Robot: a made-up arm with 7 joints.
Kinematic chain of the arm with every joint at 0, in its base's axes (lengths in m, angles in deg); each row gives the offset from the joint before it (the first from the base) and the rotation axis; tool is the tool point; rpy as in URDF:
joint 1: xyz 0 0 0 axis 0.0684 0.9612 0.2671
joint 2: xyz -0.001 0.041 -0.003 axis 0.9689 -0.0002 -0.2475
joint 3: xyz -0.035 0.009 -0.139 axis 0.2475 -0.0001 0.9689
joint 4: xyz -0.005 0 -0.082 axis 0.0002 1 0
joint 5: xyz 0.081 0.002 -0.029 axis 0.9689 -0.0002 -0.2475
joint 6: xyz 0.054 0 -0.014 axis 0.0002 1 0
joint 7: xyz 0.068 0 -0.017 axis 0.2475 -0.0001 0.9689
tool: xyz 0 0 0 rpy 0 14.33 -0.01
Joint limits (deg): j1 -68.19..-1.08 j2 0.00..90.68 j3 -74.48..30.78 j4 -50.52..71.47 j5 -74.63..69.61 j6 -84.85..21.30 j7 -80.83..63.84
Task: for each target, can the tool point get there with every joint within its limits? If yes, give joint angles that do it. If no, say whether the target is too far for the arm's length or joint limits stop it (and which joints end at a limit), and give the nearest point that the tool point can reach.
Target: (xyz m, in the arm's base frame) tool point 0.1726 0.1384 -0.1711
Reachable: yes | joints -7.38 60.06 -13.55 -13.66 57.97 -39.60 -27.16
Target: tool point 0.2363 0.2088 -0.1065
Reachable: yes | joints -25.43 81.97 -27.74 0.85 40.82 -24.85 -66.01
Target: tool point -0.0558 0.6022 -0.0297
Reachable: no: too far | nearest point -0.0070 0.4704 -0.0458 | short by 0.141 m
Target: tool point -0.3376 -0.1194 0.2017
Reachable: no: joint limits stop it (at a limit: joint 1, joint 2, joint 3, joint 4) | nearest point -0.0062 0.1008 0.1412 | short by 0.402 m
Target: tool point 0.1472 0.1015 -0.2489
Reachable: yes | joints -6.74 38.25 -40.32 9.65 -40.98 -59.80 -66.22
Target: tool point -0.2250 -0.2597 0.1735
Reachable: no: joint limits stop it (at a limit: joint 1, joint 2, joint 3, joint 4, joint 5) | nearest point -0.0321 -0.0829 -0.0721 | short by 0.359 m
